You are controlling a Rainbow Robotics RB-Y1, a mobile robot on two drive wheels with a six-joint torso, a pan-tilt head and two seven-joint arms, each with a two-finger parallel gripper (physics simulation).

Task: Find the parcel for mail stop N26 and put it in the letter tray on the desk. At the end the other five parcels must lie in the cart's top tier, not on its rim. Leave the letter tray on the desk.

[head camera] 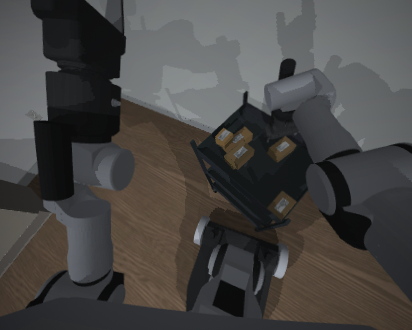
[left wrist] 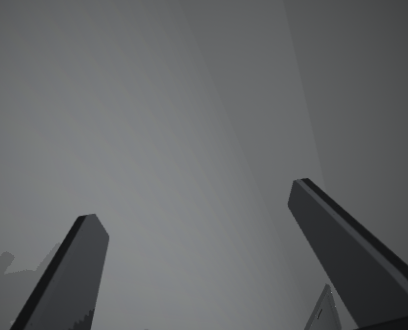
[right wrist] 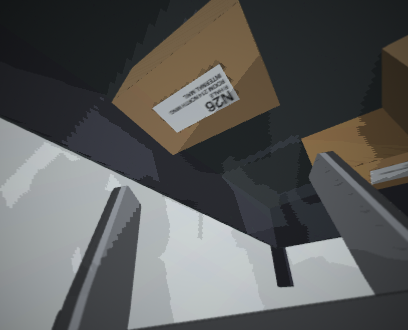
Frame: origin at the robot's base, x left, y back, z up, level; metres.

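Where they show: left gripper, fingertip midpoint: [left wrist: 199,208]; right gripper, fingertip midpoint: [head camera: 280,136] [right wrist: 222,180]; robot's base, link origin: [head camera: 238,243].
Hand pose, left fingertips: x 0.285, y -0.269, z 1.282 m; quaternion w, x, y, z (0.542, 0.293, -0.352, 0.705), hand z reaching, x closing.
Observation:
Each offset is from my left fingertips to the top centre of the thing. "spot": to the spot under its first point.
The parcel marked N26 {dx -0.337, dy -0.157, dz -0.569 m} [right wrist: 200,112] lies label up in the dark cart [head camera: 257,182] [right wrist: 30,95]; it appears to be the parcel {spot: dx -0.340, dy -0.153, dz -0.569 m} [head camera: 283,147] nearest the right gripper. My right gripper [head camera: 281,131] [right wrist: 222,180] is open and empty over the cart's far side; the N26 parcel shows beyond its fingertips, not between them. Other parcels in the top tier are a cluster of a small one {dx -0.101, dy -0.117, dz -0.517 m} [head camera: 224,137], one behind [head camera: 243,135] and a larger one {dx -0.186, dy -0.060, dz -0.519 m} [head camera: 239,155], plus one at the near corner {spot: dx -0.378, dy +0.079, dz -0.569 m} [head camera: 282,205]. My left gripper [left wrist: 199,208] is open and empty, facing a grey wall. The letter tray does not show.
In the right wrist view, another parcel {spot: dx -0.189, dy -0.160, dz -0.595 m} [right wrist: 345,142] lies beside the right finger, with a taller one {spot: dx -0.208, dy -0.102, dz -0.600 m} [right wrist: 397,75] behind. The robot's base [head camera: 235,270] stands close to the cart's near side. The wall [head camera: 175,50] rises behind the cart. A pale flat surface [head camera: 17,227] shows at the left edge.

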